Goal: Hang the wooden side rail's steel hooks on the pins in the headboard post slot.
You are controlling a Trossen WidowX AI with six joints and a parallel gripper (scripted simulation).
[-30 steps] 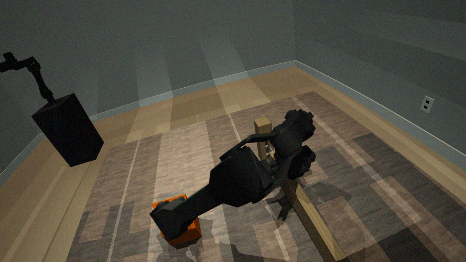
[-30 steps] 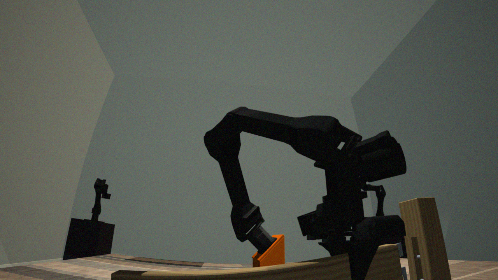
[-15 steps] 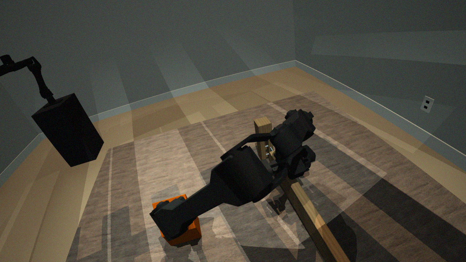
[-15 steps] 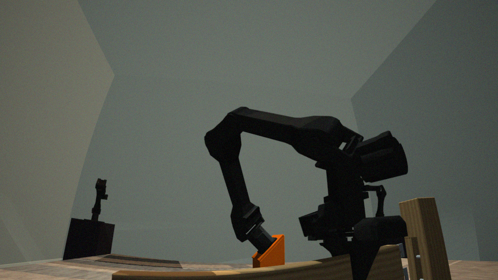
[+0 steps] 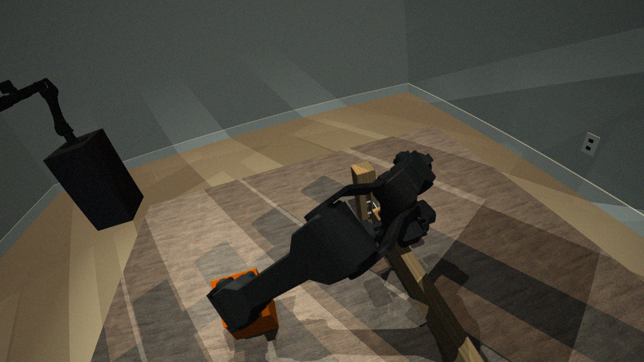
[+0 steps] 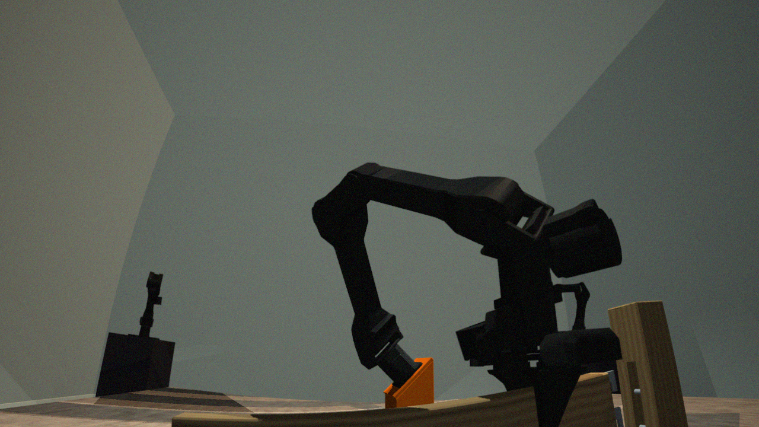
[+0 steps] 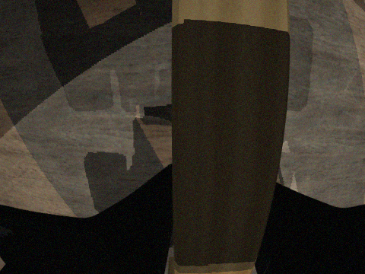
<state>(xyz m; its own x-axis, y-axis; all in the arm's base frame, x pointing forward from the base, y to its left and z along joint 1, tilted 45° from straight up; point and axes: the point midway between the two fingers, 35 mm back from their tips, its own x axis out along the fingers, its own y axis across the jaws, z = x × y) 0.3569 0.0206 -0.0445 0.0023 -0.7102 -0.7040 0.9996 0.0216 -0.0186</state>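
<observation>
Right now the headboard post is 170 mm to the left of my gripper tip and 40 mm above it.
</observation>
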